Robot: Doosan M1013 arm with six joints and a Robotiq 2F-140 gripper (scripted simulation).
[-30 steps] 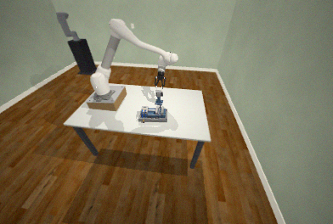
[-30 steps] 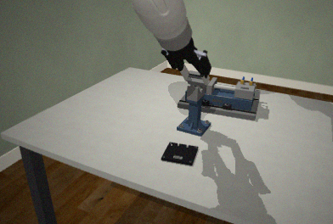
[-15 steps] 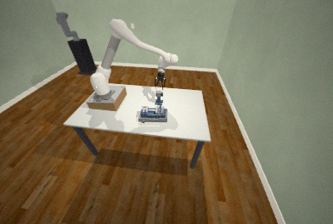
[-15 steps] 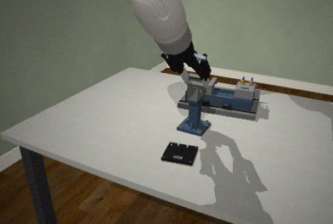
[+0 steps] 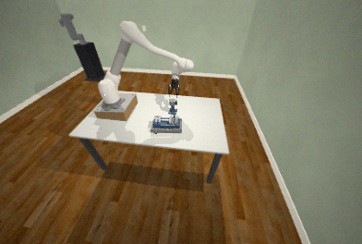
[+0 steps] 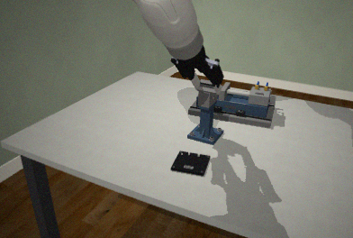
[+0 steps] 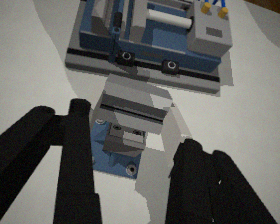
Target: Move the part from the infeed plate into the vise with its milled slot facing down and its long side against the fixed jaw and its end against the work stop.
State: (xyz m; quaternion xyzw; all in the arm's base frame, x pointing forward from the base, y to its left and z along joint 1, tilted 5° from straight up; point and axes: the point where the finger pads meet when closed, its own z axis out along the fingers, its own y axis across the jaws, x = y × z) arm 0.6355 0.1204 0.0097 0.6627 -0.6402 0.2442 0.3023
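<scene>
The part lies 2 cm to the right of my hand and 2 cm below it. The rest, counted from my hand: work stop 18 cm to the right, 9 cm below, 5 cm ahead; blue foot 18 cm below, 1 cm to the right; blue v-block stand 12 cm below, 1 cm to the right.
</scene>
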